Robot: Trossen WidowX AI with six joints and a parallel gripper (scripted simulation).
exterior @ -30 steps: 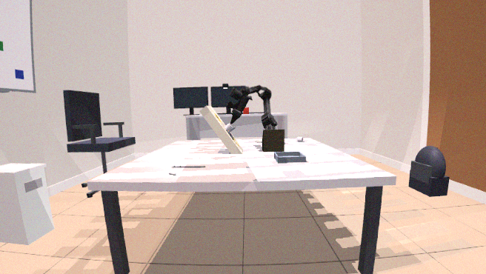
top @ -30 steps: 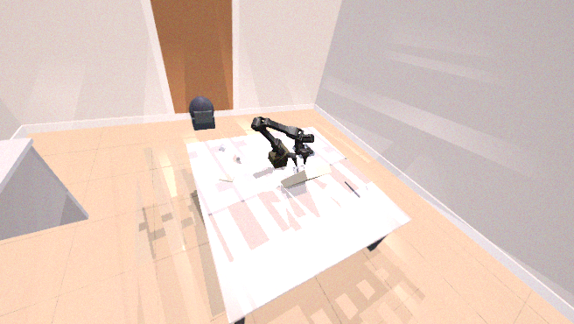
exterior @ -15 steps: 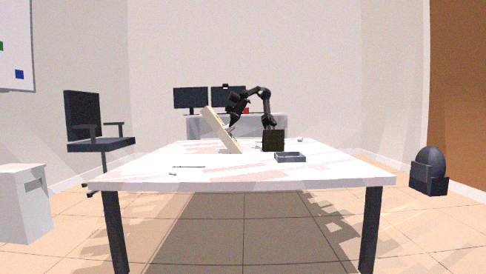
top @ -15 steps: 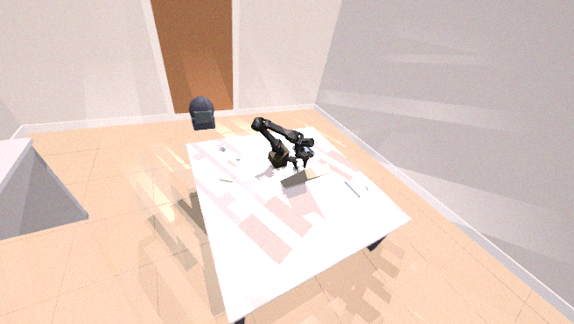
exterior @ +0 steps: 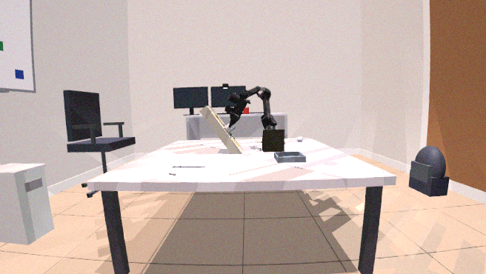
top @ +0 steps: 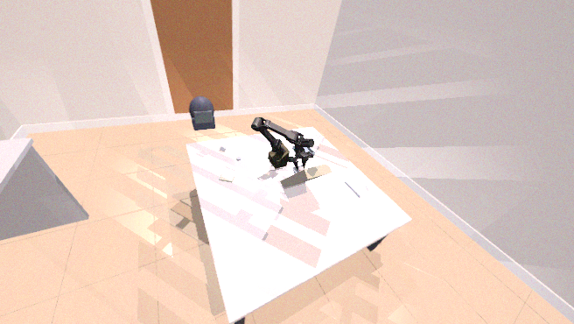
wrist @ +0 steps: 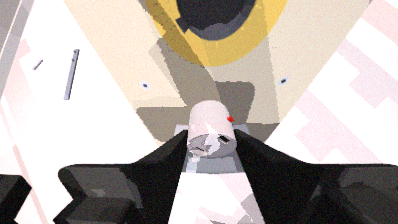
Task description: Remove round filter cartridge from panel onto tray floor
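The beige service panel lies 40 mm ahead of my gripper tip and 20 mm below it. The rest, counted from my gripper tip: grey tray: 350 mm behind, 280 mm to the left, 160 mm below; then round filter cartridge: right at my gripper tip.
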